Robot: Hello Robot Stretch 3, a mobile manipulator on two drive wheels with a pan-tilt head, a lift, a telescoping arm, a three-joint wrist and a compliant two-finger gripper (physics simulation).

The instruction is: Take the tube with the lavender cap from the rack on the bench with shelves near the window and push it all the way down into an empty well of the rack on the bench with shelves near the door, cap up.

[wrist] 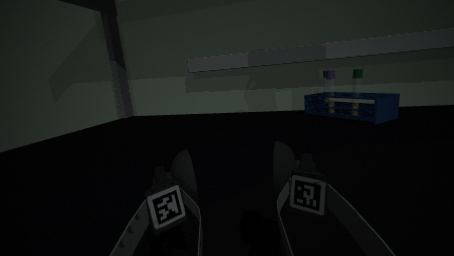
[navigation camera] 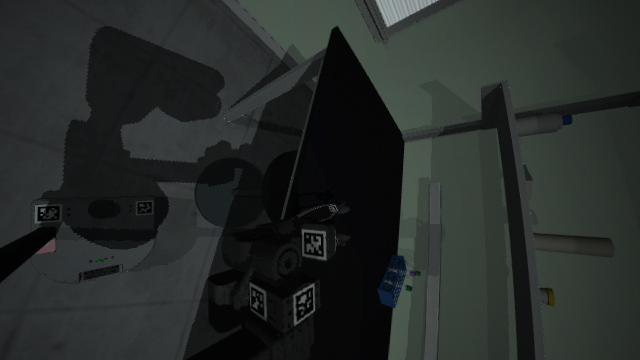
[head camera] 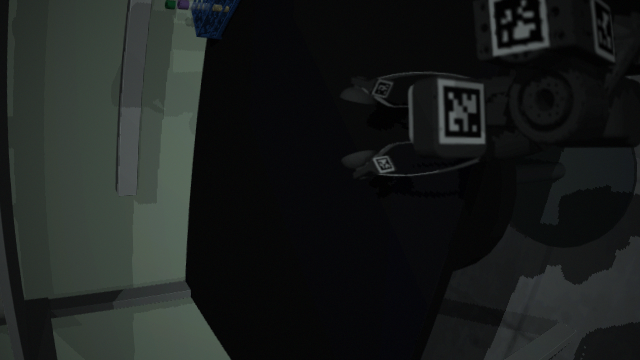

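Pixels of known places: gripper, between the fingertips: (wrist: 232,164) (navigation camera: 346,221) (head camera: 347,129); robot's base, origin of its link: (navigation camera: 102,208).
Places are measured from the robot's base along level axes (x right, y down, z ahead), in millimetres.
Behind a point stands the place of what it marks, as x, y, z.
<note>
The tube with the lavender cap (head camera: 183,4) @(848, -1026, -299) (navigation camera: 412,273) @(849, -1026, -298) (wrist: 330,75) @(848, -1023, -298) stands cap up in a blue rack (head camera: 212,31) @(901, -943, -267) (navigation camera: 387,296) @(757, -953, -374) (wrist: 386,108) @(762, -945, -384) at the back edge of the dark bench top (head camera: 275,200) @(698, -915, 76) (navigation camera: 360,150) @(642, -915, 199) (wrist: 90,175) @(603, -915, 192). Two green-capped tubes stand in the same rack, one close behind the lavender cap. My gripper (head camera: 357,127) @(420, -982, -24) (navigation camera: 344,223) @(420, -982, -24) (wrist: 232,164) @(420, -982, -24) is open, with nothing between its fingers. It is over the bench, well apart from the rack, which lies ahead and to the right in the wrist view. A second rack does not show.
A pale rail (head camera: 131,100) @(1018, -1088, -132) (navigation camera: 434,230) @(1013, -1087, -145) (wrist: 285,56) @(984, -1085, -225) runs along the wall behind the rack. A shelf (navigation camera: 517,225) @(855, -1353, -75) above carries a blue-capped bottle (navigation camera: 542,124) @(1032, -1468, 274), a beige cylinder (navigation camera: 575,245) @(857, -1477, -123) and a yellow-capped container (navigation camera: 550,297) @(860, -1423, -286). A round stool (head camera: 575,220) @(540, -30, 197) (navigation camera: 225,200) @(537, -30, 6) stands beside the bench.
</note>
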